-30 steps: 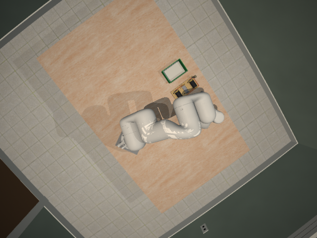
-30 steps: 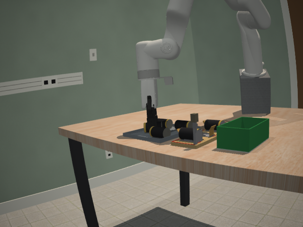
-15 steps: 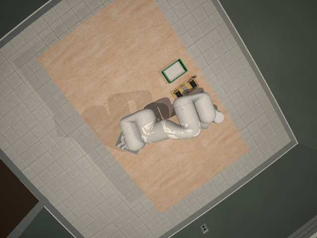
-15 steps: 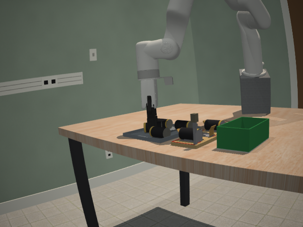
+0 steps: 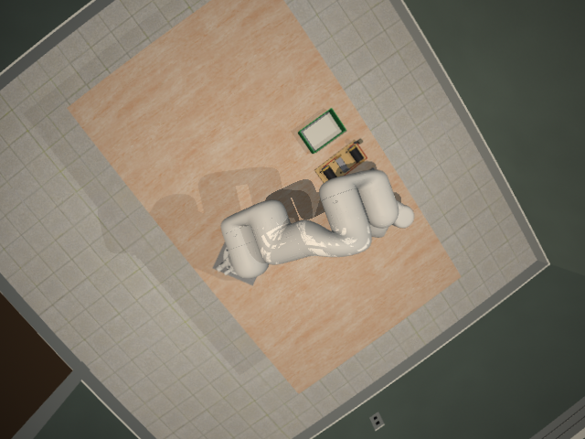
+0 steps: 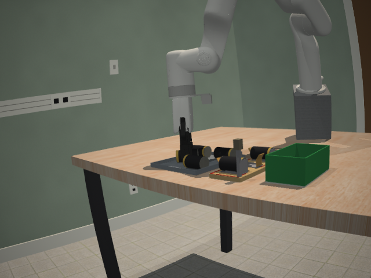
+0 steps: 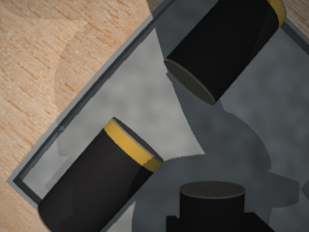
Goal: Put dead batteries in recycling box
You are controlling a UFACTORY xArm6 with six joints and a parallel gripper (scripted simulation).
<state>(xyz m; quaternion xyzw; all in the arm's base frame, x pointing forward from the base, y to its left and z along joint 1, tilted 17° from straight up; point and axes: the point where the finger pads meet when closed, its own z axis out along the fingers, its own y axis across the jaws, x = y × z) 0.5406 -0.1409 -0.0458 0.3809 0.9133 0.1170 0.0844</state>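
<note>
The grey tray is 40 mm to the left of my hand, 30 mm below it and 10 mm behind it. From my hand the other things lie so: green recycling box: 360 mm to the left, 30 mm behind, 20 mm below.
</note>
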